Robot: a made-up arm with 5 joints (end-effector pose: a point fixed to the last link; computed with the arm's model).
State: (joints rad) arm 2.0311 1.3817 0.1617 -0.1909 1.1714
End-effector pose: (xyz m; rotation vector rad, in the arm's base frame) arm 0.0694 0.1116 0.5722 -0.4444 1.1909 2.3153
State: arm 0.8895 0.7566 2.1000 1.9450 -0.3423
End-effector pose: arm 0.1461 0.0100 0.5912 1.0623 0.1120 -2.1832
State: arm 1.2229 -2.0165 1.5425 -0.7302 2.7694
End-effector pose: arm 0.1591 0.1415 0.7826 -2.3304 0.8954 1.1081
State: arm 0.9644 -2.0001 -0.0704 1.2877 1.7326
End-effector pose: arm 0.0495 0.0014 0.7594 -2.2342 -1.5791 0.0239
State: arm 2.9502 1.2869 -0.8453 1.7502 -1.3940
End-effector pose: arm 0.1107 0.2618 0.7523 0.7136 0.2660 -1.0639
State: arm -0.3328 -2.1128 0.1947 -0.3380 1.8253
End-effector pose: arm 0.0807 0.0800 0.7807 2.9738 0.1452 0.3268
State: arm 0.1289 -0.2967 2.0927 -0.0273 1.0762
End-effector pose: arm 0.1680 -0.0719 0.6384 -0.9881 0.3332 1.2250
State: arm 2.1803 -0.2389 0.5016 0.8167 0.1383
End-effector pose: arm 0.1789 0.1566 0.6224 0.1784 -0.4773 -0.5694
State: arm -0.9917 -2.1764 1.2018 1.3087 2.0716
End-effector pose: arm 0.0888 0.0784 0.7193 0.6226 0.0086 -2.1099
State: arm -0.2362 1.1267 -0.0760 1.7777 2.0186
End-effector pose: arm 0.1254 -0.1290 0.8184 -1.2178 1.7460 0.7646
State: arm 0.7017 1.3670 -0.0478 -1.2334 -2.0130
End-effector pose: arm 0.0195 -0.1451 0.7275 -2.0506 -0.3697 1.2423
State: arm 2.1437 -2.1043 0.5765 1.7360 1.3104
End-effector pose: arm 0.1006 0.0156 0.7259 -0.6488 -2.5771 -0.7737
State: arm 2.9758 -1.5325 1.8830 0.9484 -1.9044
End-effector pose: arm 0.0928 0.0155 0.8458 -2.4457 -0.7920 0.7108
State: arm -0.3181 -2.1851 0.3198 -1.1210 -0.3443
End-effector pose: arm 0.1310 0.0110 0.8176 1.4806 2.0390 0.5413
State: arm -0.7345 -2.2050 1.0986 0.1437 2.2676
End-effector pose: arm 0.0875 0.0820 0.6919 1.7076 -0.2752 -0.9097
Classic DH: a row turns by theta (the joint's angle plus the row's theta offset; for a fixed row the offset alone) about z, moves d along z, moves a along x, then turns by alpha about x. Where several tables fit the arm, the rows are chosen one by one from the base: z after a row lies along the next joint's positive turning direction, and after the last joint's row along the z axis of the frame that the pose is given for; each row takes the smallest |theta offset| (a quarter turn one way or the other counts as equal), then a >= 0, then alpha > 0; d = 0 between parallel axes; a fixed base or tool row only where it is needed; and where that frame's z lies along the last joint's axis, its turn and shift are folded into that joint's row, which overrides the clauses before.
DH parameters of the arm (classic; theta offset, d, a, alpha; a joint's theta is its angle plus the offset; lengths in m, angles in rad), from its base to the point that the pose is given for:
base (fixed): 1.4983 0.7419 0.0523 1.55
joint 1: 0.1362 0.0859 -0.0943 1.5519
joint 2: -0.0691 0.0197 -0.0173 -1.5216
joint 3: -0.2552 -0.0121 -0.0361 -0.6796
joint 4: 0.1566 0.1121 -0.0503 2.2444
joint 5: -1.2717 0 0.0501 0
tool (fixed): 2.9407 0.0068 0 0

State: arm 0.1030 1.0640 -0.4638 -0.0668 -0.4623
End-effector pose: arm 0.0507 -0.1187 0.7914 2.7337 -0.7959 -0.7042
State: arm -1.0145 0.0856 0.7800 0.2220 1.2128
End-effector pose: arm 0.1513 -0.0586 0.8899 2.5577 -1.7201 0.0225
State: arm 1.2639 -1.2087 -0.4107 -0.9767 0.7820
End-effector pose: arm 0.1042 -0.0115 0.7096 -1.9109 1.1503 -1.0744
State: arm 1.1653 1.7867 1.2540 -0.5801 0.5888
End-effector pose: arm -0.0081 0.0419 0.6188 0.1204 1.9424 1.1758
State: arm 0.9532 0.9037 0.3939 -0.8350 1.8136
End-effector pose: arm 0.0877 -0.0911 0.5649 0.1609 -2.5522 -1.3088
